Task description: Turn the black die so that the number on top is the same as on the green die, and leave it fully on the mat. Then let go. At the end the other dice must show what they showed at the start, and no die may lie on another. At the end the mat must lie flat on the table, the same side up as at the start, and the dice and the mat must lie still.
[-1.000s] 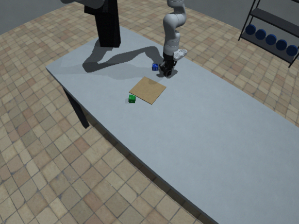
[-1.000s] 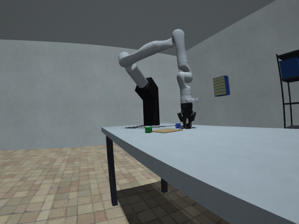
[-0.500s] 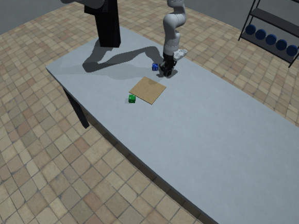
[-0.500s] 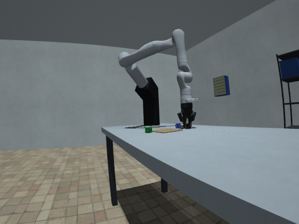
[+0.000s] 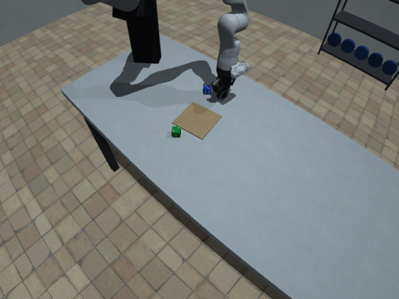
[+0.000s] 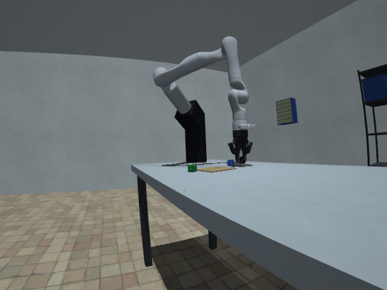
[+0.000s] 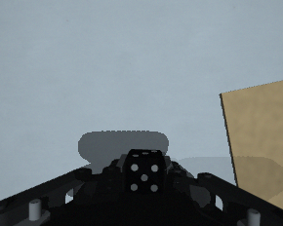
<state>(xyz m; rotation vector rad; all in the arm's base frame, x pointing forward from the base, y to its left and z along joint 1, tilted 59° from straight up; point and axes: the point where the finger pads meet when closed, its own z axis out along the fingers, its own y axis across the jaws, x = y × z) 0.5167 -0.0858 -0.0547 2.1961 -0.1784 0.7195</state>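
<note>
Now: hand 15 cm to the left of the tan mat, 5 cm past it and 3 cm above it. The rest, counted from my hand: blue die 7 cm behind, 2 cm below, 1 cm to the left; green die 25 cm to the right, 8 cm behind, 2 cm below; black die right at my hand.
</note>
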